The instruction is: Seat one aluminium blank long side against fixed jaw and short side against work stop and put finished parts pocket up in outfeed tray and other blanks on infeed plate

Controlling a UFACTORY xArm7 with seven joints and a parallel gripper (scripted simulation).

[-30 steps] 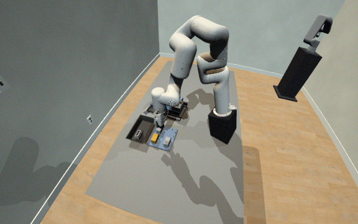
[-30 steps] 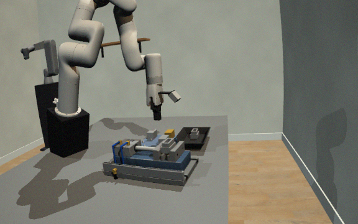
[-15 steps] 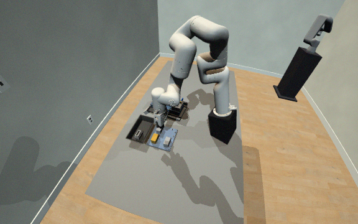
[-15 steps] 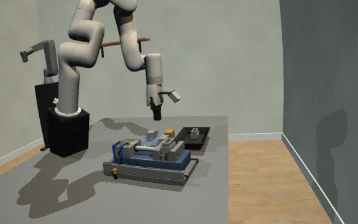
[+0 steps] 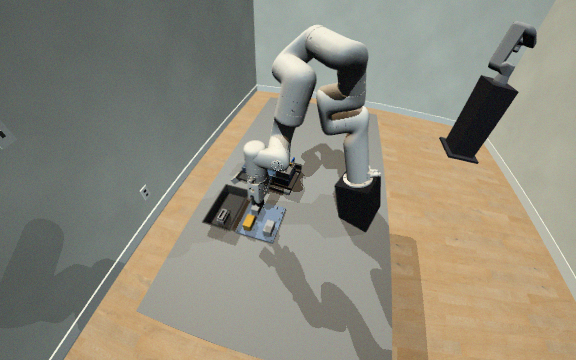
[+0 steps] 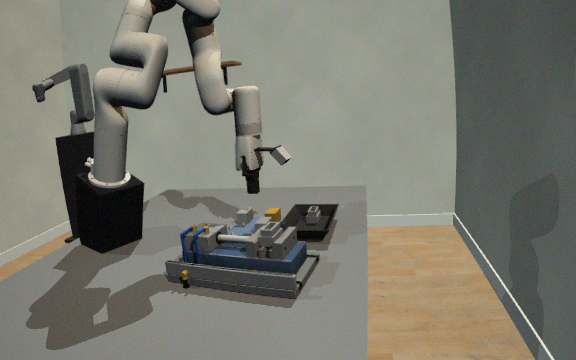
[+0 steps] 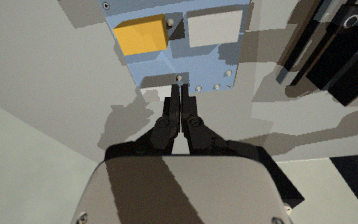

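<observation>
My hand is 40 mm short of the brass blank, 40 mm to the right of it and 100 mm above it. Round my hand: vise 50 mm ahead, 290 mm to the right, 90 mm below; then white screw rod 30 mm ahead, 280 mm to the right, 50 mm below.
</observation>
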